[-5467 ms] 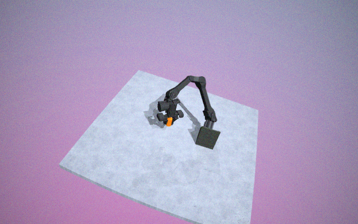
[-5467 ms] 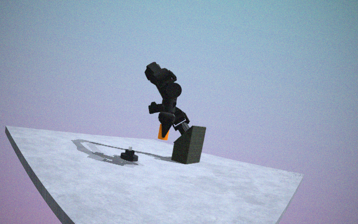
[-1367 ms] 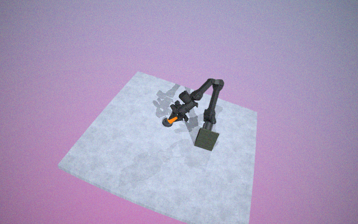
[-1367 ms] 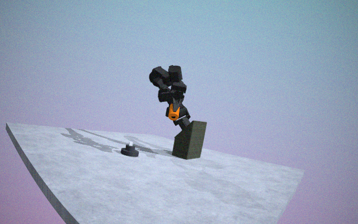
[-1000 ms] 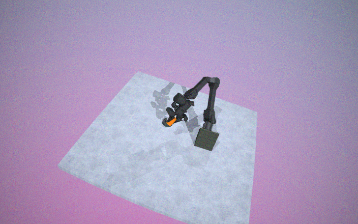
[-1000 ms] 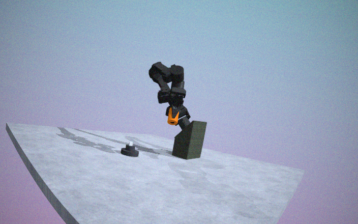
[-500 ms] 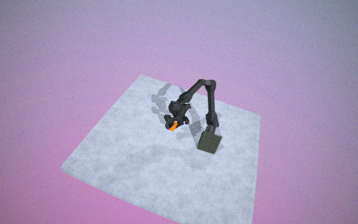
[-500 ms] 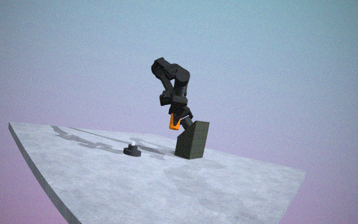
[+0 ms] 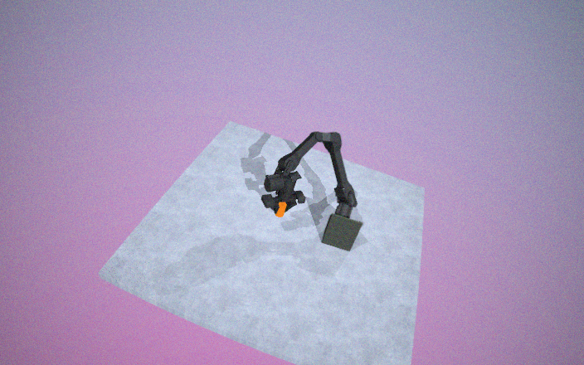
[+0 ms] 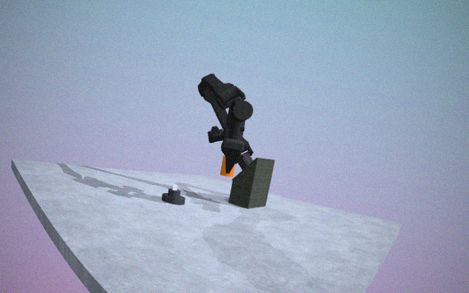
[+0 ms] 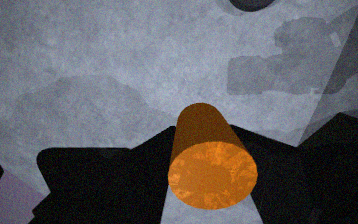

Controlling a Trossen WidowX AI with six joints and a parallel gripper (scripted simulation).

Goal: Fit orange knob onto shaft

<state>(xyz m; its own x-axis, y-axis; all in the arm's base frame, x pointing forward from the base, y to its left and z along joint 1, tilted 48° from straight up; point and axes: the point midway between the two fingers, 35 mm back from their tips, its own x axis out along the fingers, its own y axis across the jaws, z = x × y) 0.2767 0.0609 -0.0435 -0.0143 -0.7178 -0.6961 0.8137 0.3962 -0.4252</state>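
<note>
Now: gripper tip 180 mm to the left of the round pedestal, 110 mm above it and 30 mm short of it. The rest, counted from my gripper tip: orange knob 30 mm above.
</note>
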